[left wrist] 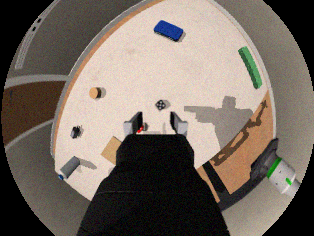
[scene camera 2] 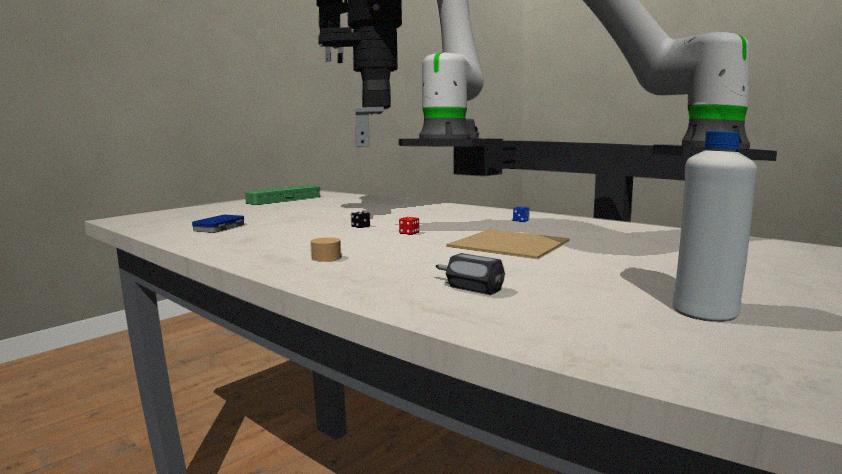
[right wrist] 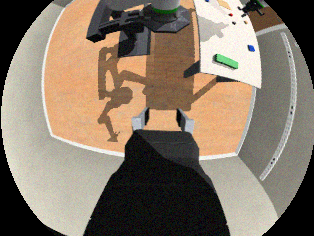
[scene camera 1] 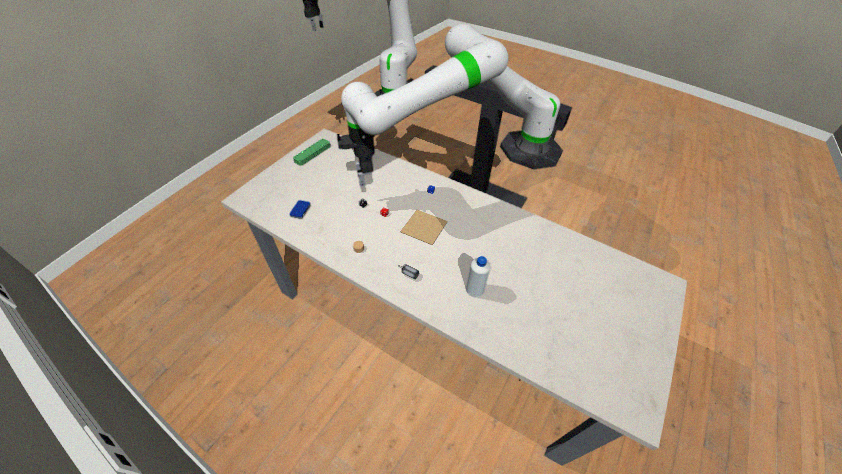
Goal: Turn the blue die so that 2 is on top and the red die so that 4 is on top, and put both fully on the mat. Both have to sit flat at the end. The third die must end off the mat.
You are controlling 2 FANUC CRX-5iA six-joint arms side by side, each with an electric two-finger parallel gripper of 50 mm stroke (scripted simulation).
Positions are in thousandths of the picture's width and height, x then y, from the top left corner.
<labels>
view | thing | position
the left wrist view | left gripper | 498, 498
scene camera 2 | left gripper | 431, 309
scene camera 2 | tan mat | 634, 520
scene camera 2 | white bottle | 855, 398
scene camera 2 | green case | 317, 415
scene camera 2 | dark screwdriver-like tool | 571, 579
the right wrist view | right gripper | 518, 481
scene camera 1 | tan mat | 505, 480
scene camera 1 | white bottle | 569, 571
</labels>
